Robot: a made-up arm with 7 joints.
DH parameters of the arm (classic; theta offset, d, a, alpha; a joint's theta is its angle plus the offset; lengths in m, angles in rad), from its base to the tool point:
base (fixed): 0 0.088 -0.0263 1.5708
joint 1: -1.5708 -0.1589 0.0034 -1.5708
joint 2: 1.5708 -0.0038 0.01 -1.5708
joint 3: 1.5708 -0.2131 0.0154 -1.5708
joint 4: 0 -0.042 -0.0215 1.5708
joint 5: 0 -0.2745 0.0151 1.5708
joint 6: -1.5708 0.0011 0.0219 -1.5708
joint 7: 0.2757 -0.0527 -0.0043 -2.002
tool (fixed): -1.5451 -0.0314 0 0
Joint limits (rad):
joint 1: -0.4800..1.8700
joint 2: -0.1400..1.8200
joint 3: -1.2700..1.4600
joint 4: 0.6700..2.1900
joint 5: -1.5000..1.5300
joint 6: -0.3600..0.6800
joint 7: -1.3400..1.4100
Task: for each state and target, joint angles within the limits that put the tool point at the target. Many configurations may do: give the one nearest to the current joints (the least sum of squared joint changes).
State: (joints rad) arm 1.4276 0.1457 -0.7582 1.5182 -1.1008 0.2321 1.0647
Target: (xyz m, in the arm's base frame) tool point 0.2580 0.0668 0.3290
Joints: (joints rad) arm 1.4469 0.2436 -0.6389 1.4414 -1.0959 0.2586 1.0672
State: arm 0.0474 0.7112 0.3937 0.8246 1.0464 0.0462 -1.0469
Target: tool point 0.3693 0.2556 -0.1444
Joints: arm 0.6584 0.0250 0.0222 0.6840 1.0590 0.2520 -0.9493
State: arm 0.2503 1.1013 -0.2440 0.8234 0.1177 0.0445 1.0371
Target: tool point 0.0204 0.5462 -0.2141
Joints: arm -0.4800 1.2807 -0.8618 0.6700 0.0624 0.0329 1.1007
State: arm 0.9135 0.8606 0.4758 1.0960 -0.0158 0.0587 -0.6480
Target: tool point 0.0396 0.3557 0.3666
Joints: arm 0.7553 1.5500 0.3288 1.4858 -0.0547 0.1935 -0.5287
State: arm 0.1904 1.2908 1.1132 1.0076 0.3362 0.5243 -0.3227
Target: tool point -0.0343 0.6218 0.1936
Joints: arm 0.2195 1.2471 1.1835 0.8418 0.3505 0.5569 -0.2940
